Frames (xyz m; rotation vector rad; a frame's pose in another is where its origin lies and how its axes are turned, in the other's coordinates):
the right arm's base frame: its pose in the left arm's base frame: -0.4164 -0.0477 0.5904 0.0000 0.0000 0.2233
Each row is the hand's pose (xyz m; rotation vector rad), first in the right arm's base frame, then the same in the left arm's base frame.
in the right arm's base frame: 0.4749 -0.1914 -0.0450 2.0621 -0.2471 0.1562
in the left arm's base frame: 0.0891 -0.1292 0.5454 2.0862 -0.0159 0.2923
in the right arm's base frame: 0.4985 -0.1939 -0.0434 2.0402 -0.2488 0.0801
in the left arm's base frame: 0.1127 -0.1264 0.5470 2.0614 -0.0200 0.2184
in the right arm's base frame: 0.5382 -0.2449 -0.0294 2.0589 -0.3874 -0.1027
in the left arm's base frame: 0.1627 -0.1673 0.5610 2.0878 -0.1555 0.0324
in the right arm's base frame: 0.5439 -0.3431 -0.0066 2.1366 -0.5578 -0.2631
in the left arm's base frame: 0.1900 -0.2618 0.5838 2.1765 -0.3150 -0.1385
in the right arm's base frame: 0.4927 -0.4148 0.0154 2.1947 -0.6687 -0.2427
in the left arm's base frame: 0.1559 -0.3431 0.6058 2.2470 -0.4184 -0.1268
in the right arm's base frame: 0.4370 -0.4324 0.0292 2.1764 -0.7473 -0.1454
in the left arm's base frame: 0.1055 -0.3726 0.6196 2.2421 -0.4993 -0.0304
